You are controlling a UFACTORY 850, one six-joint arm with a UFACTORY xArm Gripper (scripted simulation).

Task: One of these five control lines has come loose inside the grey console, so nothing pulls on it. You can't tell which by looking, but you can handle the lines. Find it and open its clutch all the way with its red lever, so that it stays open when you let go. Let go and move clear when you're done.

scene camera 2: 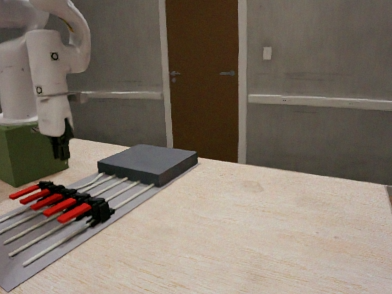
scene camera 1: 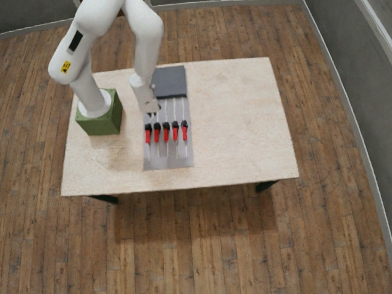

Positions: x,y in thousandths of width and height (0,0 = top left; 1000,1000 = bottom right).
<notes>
In view: a grey base plate (scene camera 1: 415,553).
</notes>
